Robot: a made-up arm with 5 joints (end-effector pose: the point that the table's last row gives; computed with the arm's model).
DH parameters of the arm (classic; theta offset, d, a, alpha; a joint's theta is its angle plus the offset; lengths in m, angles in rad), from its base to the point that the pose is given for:
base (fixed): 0 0 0 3.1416
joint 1: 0 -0.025 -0.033 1.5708
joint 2: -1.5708 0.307 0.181 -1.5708
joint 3: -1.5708 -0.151 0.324 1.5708
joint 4: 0 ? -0.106 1.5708
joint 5: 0 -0.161 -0.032 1.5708
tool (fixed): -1.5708 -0.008 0 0
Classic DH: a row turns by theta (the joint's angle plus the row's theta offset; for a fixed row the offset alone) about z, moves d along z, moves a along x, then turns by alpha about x.
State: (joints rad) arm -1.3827 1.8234 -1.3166 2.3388 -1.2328
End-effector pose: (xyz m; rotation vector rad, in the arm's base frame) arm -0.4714 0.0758 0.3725 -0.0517 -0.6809 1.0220
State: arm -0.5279 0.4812 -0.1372 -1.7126 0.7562
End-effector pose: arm -0.3704 0.7395 0.2759 -0.1974 -0.2692 2.2788
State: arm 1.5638 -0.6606 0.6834 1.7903 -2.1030
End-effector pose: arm 0.3766 0.4822 0.1646 -0.4924 2.4257 0.5664
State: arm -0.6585 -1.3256 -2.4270 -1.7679 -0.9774
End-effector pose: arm 0.1400 0.1005 -0.0960 -0.7332 0.4298 -0.0966
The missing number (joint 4, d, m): -0.135
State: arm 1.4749 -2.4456 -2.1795 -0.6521 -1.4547
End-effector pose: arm 0.1988 -0.0191 0.1704 -1.4437 -1.4192 -1.8157
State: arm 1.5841 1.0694 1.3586 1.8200 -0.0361
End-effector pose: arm 0.2243 -0.1693 0.5039 -1.2135 -1.1212 1.5834
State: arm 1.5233 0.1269 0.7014 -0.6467 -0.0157
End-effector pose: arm 0.4666 -0.0655 0.4918 0.4641 -0.5896 -0.8787
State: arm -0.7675 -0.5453 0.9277 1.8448 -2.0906
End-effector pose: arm -0.5735 -0.0908 0.2253 2.5556 -0.3415 -1.4015
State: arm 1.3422 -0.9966 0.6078 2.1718 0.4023
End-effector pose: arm 0.2996 0.6902 -0.0298 1.2595 -0.4070 -2.6928
